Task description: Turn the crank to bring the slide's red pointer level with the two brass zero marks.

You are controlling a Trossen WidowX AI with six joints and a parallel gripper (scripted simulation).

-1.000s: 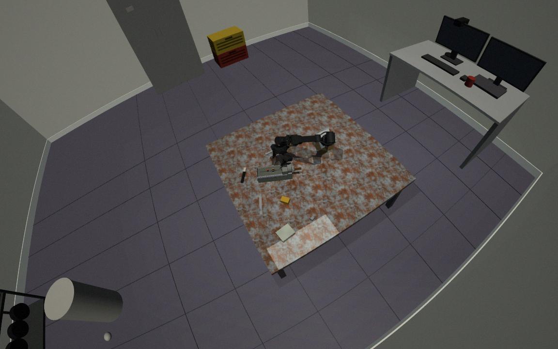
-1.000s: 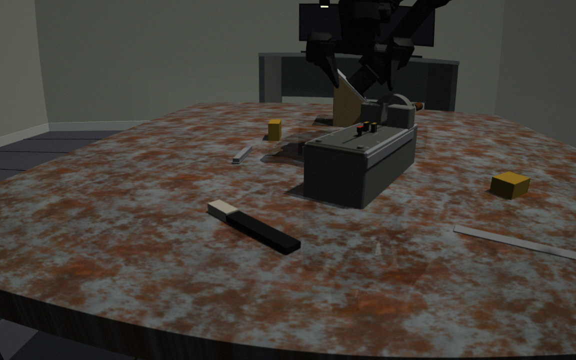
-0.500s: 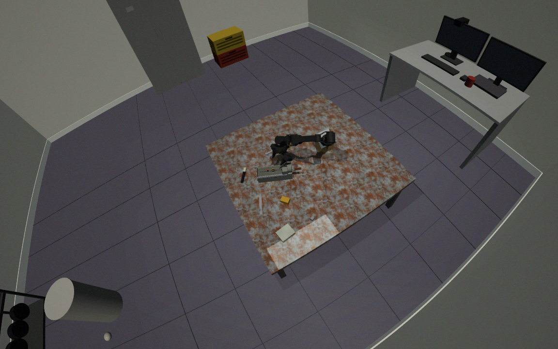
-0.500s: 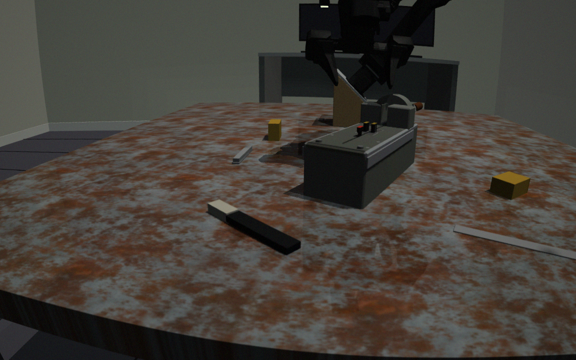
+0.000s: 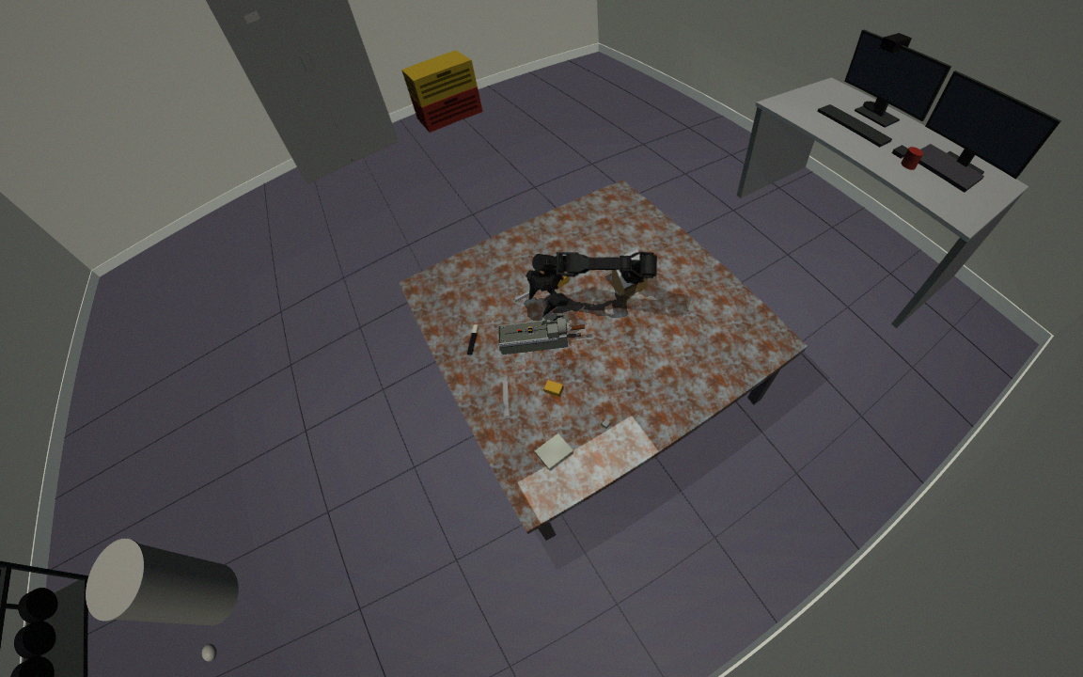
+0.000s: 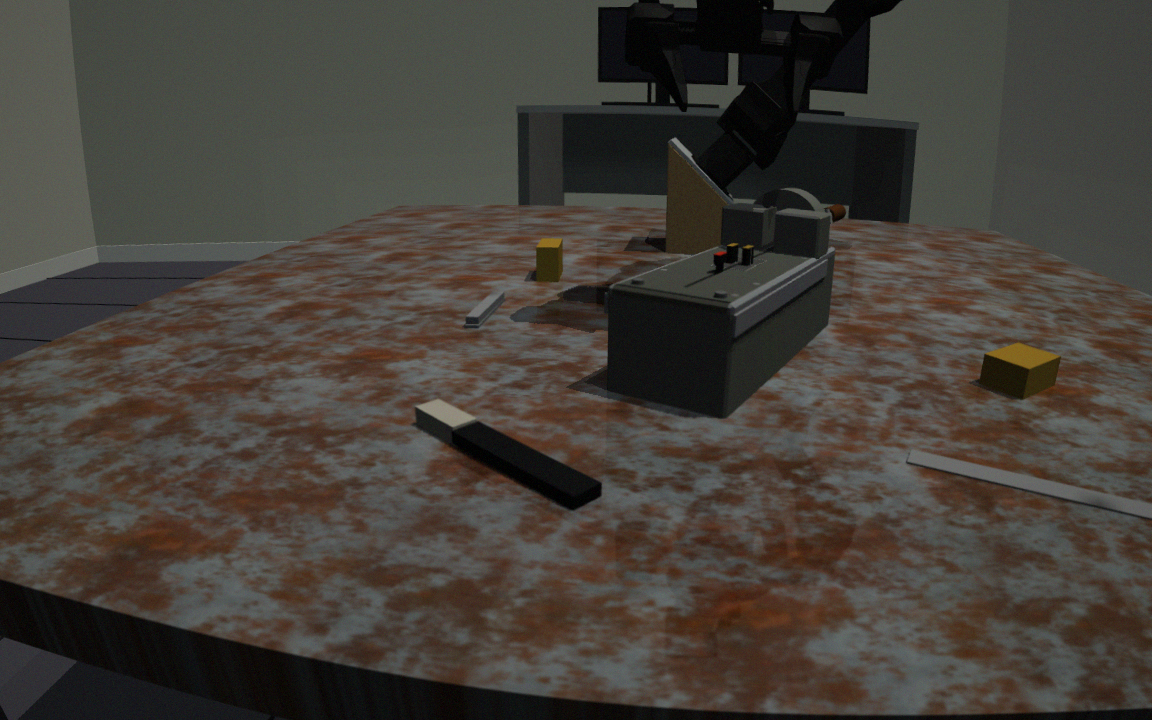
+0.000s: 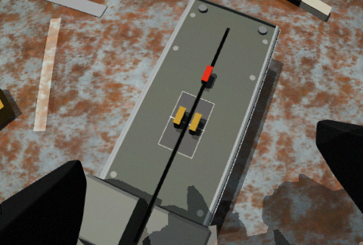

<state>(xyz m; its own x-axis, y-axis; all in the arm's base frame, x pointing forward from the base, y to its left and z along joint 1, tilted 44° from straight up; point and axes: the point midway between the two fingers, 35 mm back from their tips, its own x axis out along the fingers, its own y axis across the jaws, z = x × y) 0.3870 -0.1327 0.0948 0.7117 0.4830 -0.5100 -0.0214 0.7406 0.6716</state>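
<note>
Now: gripper tip 10 cm past the brown crank handle, 11 cm to the right of it and 9 cm above it. Also, from my gripper tip: red pointer 8 cm ahead, 2 cm to the right, 11 cm below; small grey bar 6 cm behind, 22 cm to the right, 19 cm below; grey strip 27 cm ahead, 14 cm to the left, 19 cm below.
</note>
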